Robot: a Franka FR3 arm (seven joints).
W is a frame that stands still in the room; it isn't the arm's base.
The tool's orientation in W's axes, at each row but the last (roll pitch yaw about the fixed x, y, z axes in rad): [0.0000, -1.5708, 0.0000]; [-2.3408, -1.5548, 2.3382]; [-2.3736, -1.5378, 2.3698]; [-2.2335, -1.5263, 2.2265]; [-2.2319, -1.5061, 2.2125]
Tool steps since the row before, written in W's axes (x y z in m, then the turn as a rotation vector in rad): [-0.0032, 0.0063, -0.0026, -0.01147, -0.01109, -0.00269]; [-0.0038, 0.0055, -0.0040, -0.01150, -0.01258, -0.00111]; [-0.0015, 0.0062, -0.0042, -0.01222, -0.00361, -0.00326]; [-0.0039, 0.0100, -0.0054, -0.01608, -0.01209, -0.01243]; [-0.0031, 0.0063, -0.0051, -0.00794, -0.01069, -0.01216]
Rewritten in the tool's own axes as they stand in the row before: [-0.0026, 0.0063, 0.0032, -0.00269, -0.01109, 0.01147]; [-0.0039, 0.0055, 0.0039, -0.00113, -0.01260, 0.01148]; [-0.0040, 0.0063, 0.0016, -0.00305, -0.00358, 0.01228]; [-0.0049, 0.0102, 0.0041, -0.01241, -0.01177, 0.01634]; [-0.0046, 0.0065, 0.0034, -0.01238, -0.01022, 0.00822]
